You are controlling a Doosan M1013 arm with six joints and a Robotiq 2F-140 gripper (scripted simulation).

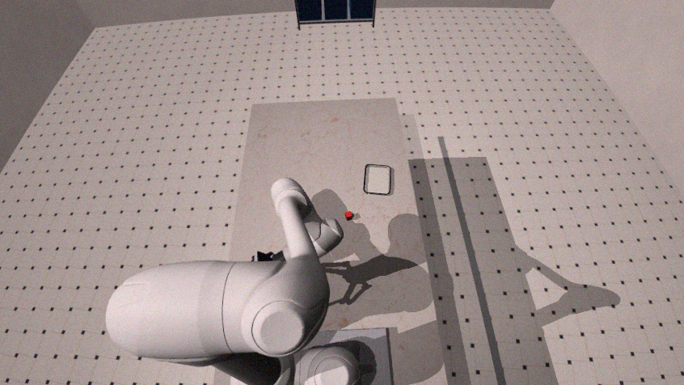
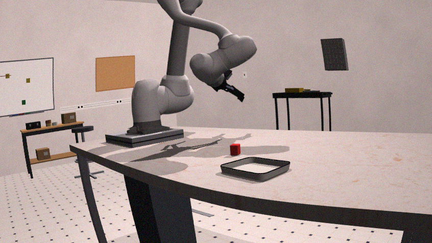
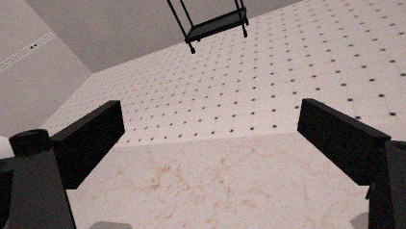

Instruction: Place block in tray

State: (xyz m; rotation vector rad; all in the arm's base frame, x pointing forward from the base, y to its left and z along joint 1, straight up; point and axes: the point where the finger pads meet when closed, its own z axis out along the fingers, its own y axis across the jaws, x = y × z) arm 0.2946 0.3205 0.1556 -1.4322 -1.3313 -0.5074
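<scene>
My hand is 420 mm to the left of the red block, 330 mm short of it and 180 mm above it. Round my hand: white tray: 580 mm to the right, 520 mm ahead, 190 mm below.
</scene>
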